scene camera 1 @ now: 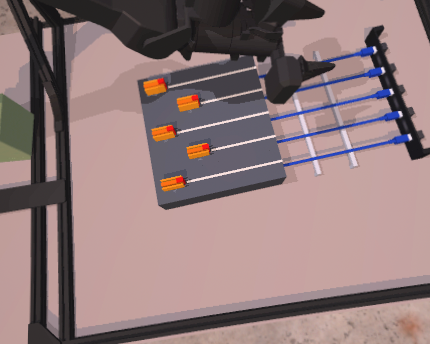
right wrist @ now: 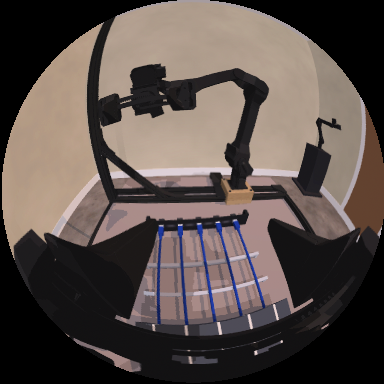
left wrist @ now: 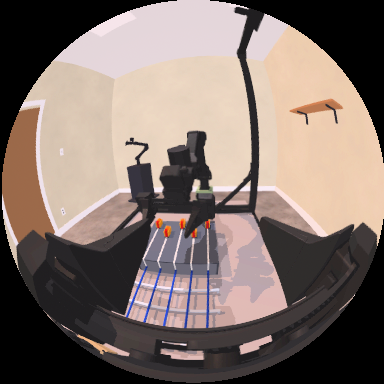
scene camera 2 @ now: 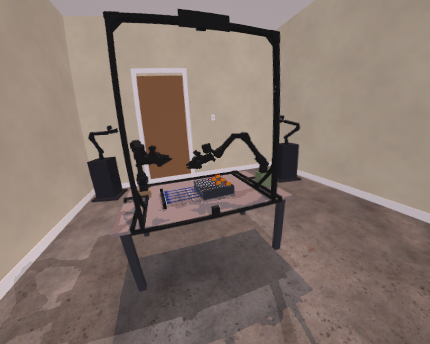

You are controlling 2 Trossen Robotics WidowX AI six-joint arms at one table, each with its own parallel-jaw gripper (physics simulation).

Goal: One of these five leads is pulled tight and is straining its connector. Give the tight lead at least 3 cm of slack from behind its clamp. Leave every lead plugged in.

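Pixels of known places: left gripper, fingertip midpoint: [right wrist: 132, 98] [left wrist: 206, 224] [scene camera 2: 170, 157]; right gripper, fingertip midpoint: [scene camera 1: 328, 40] [right wrist: 215, 225] [left wrist: 161, 234] [scene camera 2: 186, 166]; left arm's base, link origin: [right wrist: 236, 184] [scene camera 2: 143, 190]; right arm's base, link origin: [left wrist: 204, 187] [scene camera 2: 263, 171].
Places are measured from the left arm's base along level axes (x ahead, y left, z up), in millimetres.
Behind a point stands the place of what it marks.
Five leads lie side by side, all drawn straight; which one is tight I cannot tell. Their blue parts, such as the lowest lead [scene camera 1: 330, 155] @(z -26, x 314, y -50 mm), end in blue plugs at a black connector strip [scene camera 1: 417, 150] @(z -23, x 149, y -23 mm) [right wrist: 245, 217] @(z -23, x 149, y -17 mm). Their white parts cross a dark grey block [scene camera 1: 225, 185] [scene camera 2: 220, 193] to orange clamps with red tops, such as the lowest clamp [scene camera 1: 173, 183] @(z 37, x 632, y -43 mm). My right gripper [scene camera 1: 328, 39] @(z 187, x 345, y -172 mm) [scene camera 2: 190, 165] @(z 187, x 345, y -172 mm) [right wrist: 215, 225] @(z 187, x 345, y -172 mm) is open above the block's connector-side edge and hides parts of the upper leads in scene camera 1. My left gripper [scene camera 2: 169, 159] @(z 286, x 231, y -257 mm) is open, high on the connector side.
Two pale bars [scene camera 1: 312, 155] @(z -32, x 348, y -59 mm) [scene camera 1: 341, 125] @(z -32, x 272, y -110 mm) run crosswise at the blue leads between block and strip. Dark frame rails edge the table. The two grippers face each other above the table, with a small gap between them in scene camera 2. A green block [scene camera 1: 15, 130] @(z 22, x 935, y -224 mm) stands beyond the left rail.
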